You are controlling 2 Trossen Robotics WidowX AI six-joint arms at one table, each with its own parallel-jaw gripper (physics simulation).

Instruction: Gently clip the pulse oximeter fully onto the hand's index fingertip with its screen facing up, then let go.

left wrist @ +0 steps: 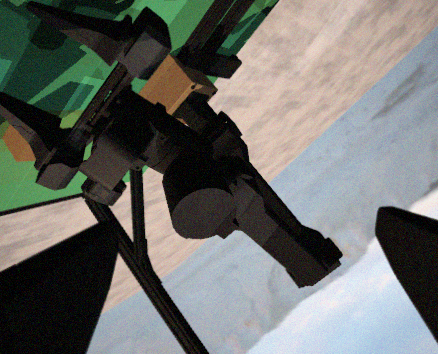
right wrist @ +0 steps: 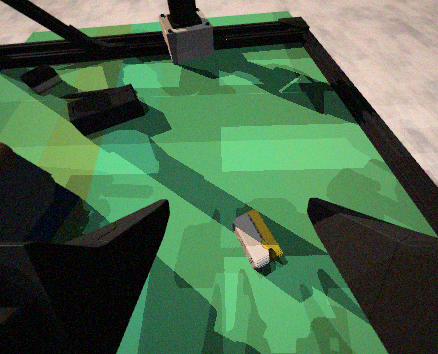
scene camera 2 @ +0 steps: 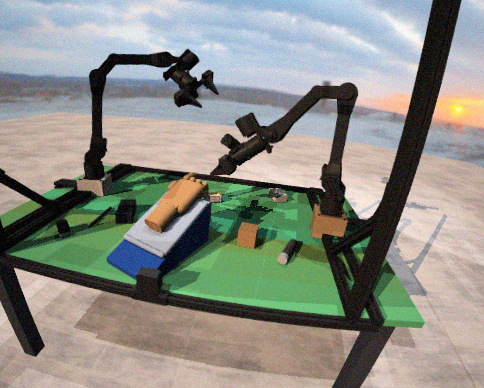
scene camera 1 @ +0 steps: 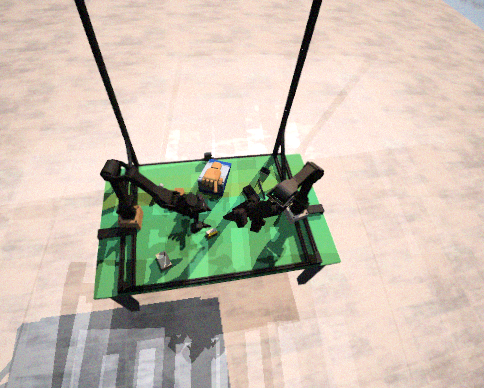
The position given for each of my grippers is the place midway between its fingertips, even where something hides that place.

Observation:
My left gripper [scene camera 2: 210, 100] is open and holds nothing. Also in view: my right gripper [scene camera 2: 214, 171], a pulse oximeter [right wrist: 256, 240] and a blue and grey hand rest [scene camera 2: 142, 246].
My left gripper is seen too in the left wrist view [left wrist: 247, 227] and in scene camera 1 [scene camera 1: 227, 213]. My right gripper also shows in the right wrist view [right wrist: 238, 205]. The blue and grey hand rest also shows in the right wrist view [right wrist: 41, 205]. The left wrist view misses the pulse oximeter: it is out of frame.

